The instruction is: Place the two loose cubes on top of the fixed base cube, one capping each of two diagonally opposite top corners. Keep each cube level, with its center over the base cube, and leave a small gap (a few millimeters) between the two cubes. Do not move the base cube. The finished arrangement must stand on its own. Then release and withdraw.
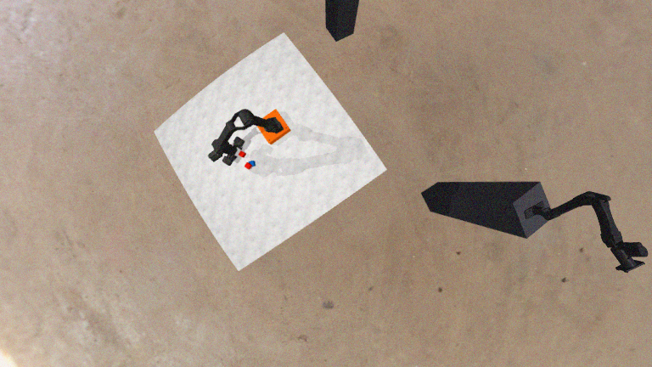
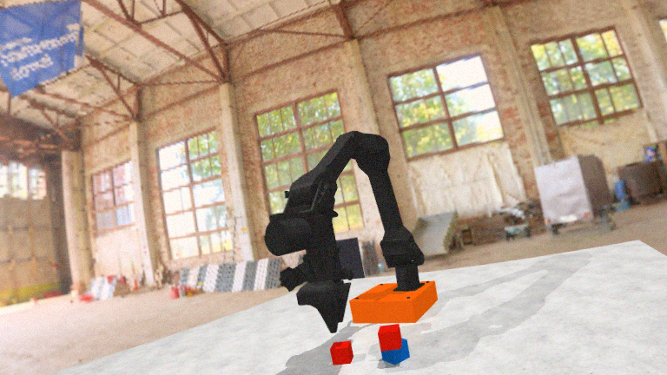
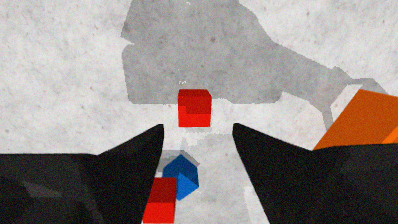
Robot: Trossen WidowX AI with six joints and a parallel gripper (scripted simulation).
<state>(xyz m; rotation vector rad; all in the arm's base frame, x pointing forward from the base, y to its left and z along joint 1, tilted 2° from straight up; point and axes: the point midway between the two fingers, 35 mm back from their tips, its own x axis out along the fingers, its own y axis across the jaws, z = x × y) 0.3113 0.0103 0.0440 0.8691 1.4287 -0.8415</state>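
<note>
The blue base cube is 100 mm to the left of my gripper tip, 50 mm below it and 30 mm behind it.
</note>
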